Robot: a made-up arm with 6 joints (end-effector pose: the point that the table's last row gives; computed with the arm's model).
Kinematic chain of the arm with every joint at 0, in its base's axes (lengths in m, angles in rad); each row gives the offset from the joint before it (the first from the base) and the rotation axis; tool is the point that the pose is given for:
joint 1: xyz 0 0 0.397 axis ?
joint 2: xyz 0 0 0 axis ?
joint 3: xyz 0 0 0.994 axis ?
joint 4: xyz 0 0 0 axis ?
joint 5: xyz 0.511 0 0 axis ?
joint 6: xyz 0 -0.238 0 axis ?
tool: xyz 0 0 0
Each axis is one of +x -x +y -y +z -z.
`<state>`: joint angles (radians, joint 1 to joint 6).
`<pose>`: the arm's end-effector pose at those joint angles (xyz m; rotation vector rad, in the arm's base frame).
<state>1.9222 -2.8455 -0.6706 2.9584 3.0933 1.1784</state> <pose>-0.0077 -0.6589 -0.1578 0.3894 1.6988 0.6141</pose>
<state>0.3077 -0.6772 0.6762 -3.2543 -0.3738 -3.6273</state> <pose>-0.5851 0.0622 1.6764 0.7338 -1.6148 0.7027</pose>
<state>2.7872 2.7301 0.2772 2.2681 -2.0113 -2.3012</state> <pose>-0.1646 -0.1020 -0.9796 -1.0853 -1.3835 1.6907</pose>
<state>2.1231 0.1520 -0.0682 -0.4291 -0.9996 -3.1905</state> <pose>-0.1450 0.6478 1.1713 0.8391 1.8539 -1.1790</pose>
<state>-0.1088 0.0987 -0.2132 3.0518 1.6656 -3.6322</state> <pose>0.6131 0.1715 1.2497 0.5083 1.9376 -0.4895</pose>
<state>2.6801 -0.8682 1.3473 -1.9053 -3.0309 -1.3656</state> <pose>0.7585 -0.4645 1.5829 -1.4478 -0.3348 2.6934</pose>
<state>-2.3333 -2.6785 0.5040 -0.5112 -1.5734 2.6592</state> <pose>0.5126 0.8371 -0.3969 1.3556 -1.1795 0.5447</pose>
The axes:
joint 1: +z
joint 2: +y
joint 3: -y
joint 4: -x
joint 5: -y
joint 6: -x

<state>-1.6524 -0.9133 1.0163 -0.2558 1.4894 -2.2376</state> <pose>-0.1553 0.9256 1.5041 -0.8165 -0.5297 1.7418</pose>
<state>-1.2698 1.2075 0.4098 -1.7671 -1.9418 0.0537</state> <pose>0.3761 -1.0548 0.2215 2.2592 0.2764 0.6780</pose>
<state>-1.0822 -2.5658 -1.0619 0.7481 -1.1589 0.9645</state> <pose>-0.4679 0.5085 0.0840 -1.0292 0.6847 -1.7975</pose>
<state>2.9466 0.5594 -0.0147 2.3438 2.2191 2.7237</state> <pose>-1.0614 0.0402 1.1050 2.7338 -1.1439 -0.3282</pose>
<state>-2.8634 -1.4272 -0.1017 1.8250 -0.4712 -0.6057</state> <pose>1.0579 0.2399 1.0909 1.1665 -0.6081 1.8664</pose>
